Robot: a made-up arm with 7 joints.
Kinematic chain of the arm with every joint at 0, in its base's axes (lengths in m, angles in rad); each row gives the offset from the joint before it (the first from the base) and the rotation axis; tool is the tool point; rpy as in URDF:
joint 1: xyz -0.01 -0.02 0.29 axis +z
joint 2: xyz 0 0.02 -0.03 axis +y
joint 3: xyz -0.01 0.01 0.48 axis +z
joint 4: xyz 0.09 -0.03 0 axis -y
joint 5: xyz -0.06 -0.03 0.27 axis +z
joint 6: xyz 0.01 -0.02 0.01 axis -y
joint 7: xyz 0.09 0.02 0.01 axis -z
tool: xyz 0 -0.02 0 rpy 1.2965 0.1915 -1.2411
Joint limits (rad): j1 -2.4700..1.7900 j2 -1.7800..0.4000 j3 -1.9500..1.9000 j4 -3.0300..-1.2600 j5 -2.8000..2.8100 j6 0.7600..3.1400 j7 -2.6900..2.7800
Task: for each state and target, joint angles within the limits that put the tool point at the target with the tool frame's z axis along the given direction. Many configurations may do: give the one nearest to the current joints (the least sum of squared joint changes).
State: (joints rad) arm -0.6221 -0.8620 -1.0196 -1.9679 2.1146 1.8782 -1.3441
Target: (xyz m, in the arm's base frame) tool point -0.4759 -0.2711 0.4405 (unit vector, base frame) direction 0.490 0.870 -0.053
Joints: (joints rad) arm -0.3530 -1.4039 -1.0960 -1.9204 2.2204 1.9983 -0.3222
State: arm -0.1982 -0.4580 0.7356 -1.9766 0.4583 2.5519 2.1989
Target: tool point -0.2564 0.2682 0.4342 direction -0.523 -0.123 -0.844
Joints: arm 0.1933 -1.1876 1.3730 -2.7404 -0.2347 2.5654 1.9006
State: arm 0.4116 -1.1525 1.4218 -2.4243 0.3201 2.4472 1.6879
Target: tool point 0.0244 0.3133 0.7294 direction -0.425 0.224 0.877
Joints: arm 0.3350 -0.3920 0.9498 -2.1212 1.2339 2.3338 1.8877
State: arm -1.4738 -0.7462 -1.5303 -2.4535 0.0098 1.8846 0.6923
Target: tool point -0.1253 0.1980 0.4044 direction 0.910 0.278 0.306
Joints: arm -2.1915 -1.0313 -1.0202 -2.9685 -0.2192 2.2354 0.6787
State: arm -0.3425 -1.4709 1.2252 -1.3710 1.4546 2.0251 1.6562
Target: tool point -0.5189 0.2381 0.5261 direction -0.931 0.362 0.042
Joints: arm 0.0401 -1.7800 0.7547 -1.9320 1.1182 1.8859 2.1543
